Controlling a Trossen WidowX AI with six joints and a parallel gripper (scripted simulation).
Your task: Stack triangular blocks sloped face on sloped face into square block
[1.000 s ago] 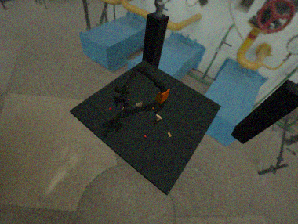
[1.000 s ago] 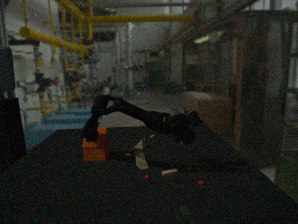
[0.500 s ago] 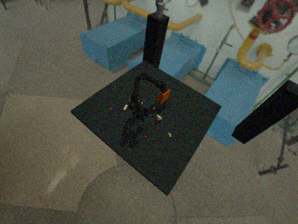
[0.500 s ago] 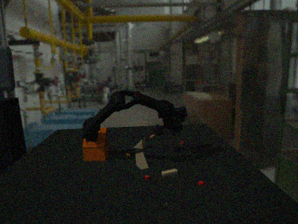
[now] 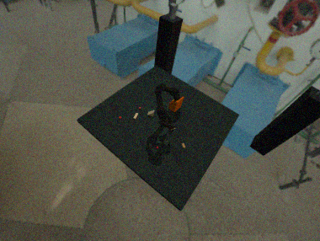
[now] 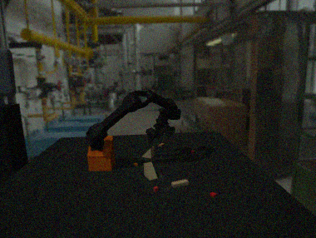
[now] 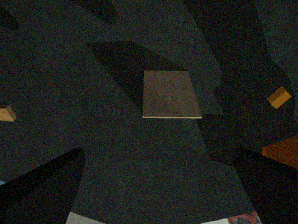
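The tan triangular block is 20 mm behind my gripper tip and 80 mm below it. From my gripper tip the other things lie so: orange bit: 100 mm behind, 120 mm to the right, 90 mm below.
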